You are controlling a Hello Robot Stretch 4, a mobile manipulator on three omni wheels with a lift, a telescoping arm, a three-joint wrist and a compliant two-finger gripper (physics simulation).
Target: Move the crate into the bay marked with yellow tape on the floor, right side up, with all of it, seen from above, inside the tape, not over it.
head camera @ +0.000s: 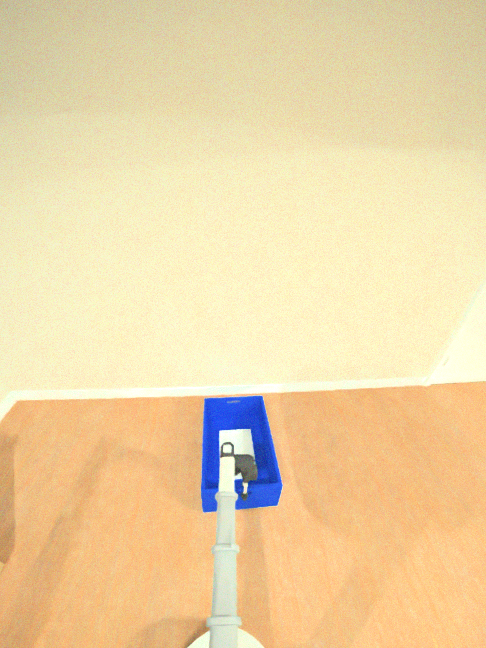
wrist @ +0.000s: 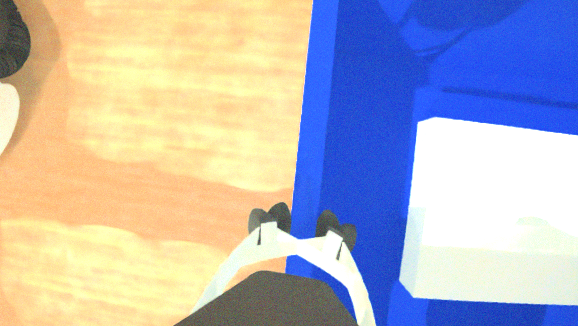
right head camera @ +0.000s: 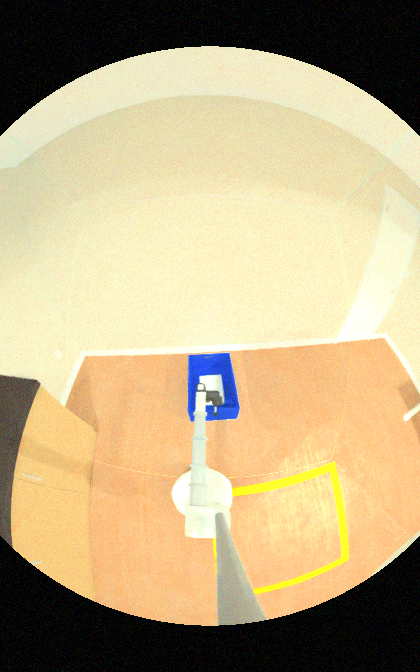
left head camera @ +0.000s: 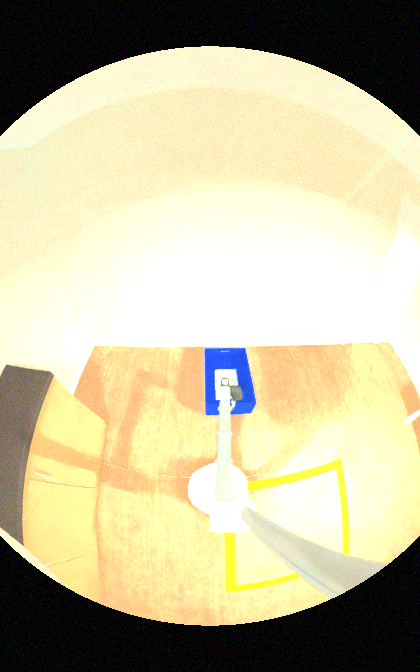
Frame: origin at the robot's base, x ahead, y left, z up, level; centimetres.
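Seen in the pictures: gripper, fingertip midpoint: (head camera: 244,492) (wrist: 301,224) (right head camera: 214,411).
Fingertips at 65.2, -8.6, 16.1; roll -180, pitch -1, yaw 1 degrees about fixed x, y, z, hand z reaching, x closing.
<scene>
A point is followed by its place in that frame, as x, y, z.
The blue crate (head camera: 264,494) @(65.1, -19.1, 14.4) (left head camera: 245,408) (right head camera: 230,414) @(65.1, -21.7, 9.5) (wrist: 316,100) @(64.7, 0.5, 21.4) stands right side up on the floor near the far wall, with a white block (head camera: 235,437) @(102.8, -4.8, 5.0) (wrist: 500,175) @(87.3, -1.3, 5.6) inside. My gripper (head camera: 244,494) @(65.3, -8.6, 16.1) (right head camera: 215,412) @(65.3, -8.6, 16.1) (wrist: 301,224) @(65.3, -8.6, 16.1) is at the crate's near short wall. In the wrist view one fingertip is outside the wall and the other inside, both close against it, so it looks shut on the wall. The bay of yellow tape (left head camera: 345,505) (right head camera: 341,510) @(-40.7, -114.9, -2.7) lies on the floor to the right of my base, away from the crate. My base and mast hide parts of the tape.
The far wall's white skirting (head camera: 156,391) @(142.1, 56.2, 3.4) runs just behind the crate. A wooden cabinet (left head camera: 65,505) (right head camera: 55,505) @(-32.1, 90.9, 45.7) with a dark top (left head camera: 20,425) (right head camera: 17,425) @(10.2, 93.3, 88.3) stands at the left. A pale door (right head camera: 387,260) @(157.9, -209.6, 126.9) is at the far right. My round base (right head camera: 185,492) @(1.1, 10.7, 18.8) stands beside the tape.
</scene>
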